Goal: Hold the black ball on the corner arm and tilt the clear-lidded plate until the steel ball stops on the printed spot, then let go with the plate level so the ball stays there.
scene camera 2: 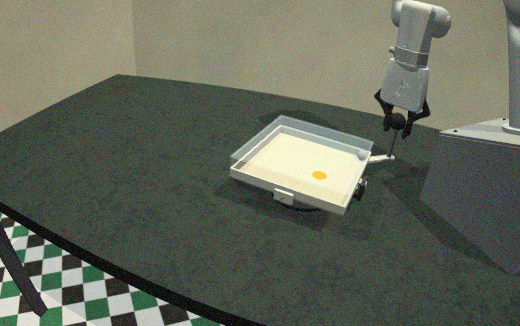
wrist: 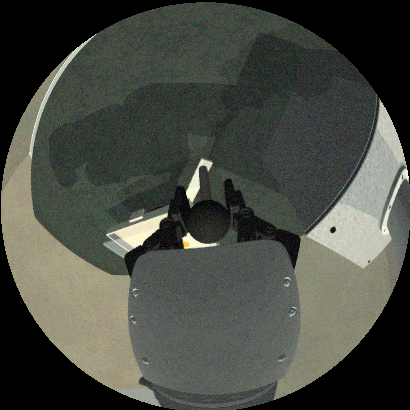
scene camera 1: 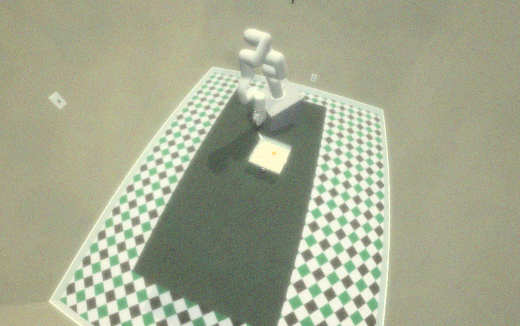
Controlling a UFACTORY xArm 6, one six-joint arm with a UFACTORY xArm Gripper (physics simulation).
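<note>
The black ball (scene camera 2: 396,121) (wrist: 207,221) stands on a thin post at the end of the corner arm (scene camera 2: 382,158) (wrist: 199,181). My gripper (scene camera 1: 258,126) (scene camera 2: 397,132) (wrist: 205,192) is shut on this ball, with a finger on each side. The clear-lidded plate (scene camera 1: 260,161) (scene camera 2: 310,199) (wrist: 140,233) is held up off the table; its exact tilt is hard to tell. The steel ball (scene camera 2: 362,155) lies inside, in the corner beside the corner arm. It is well away from the orange printed spot (scene camera 1: 273,153) (scene camera 2: 319,175) (wrist: 186,244). I cannot make out the steel ball in the wrist view.
The plate stands over the dark table (scene camera 1: 215,225) (scene camera 2: 165,210). The robot's grey base block (scene camera 1: 287,112) (scene camera 2: 470,190) stands close to the gripper, on the right in scene camera 2. A small white bracket (scene camera 2: 283,196) is on the plate's front side, and a dark knob (scene camera 2: 361,190) is at its right side.
</note>
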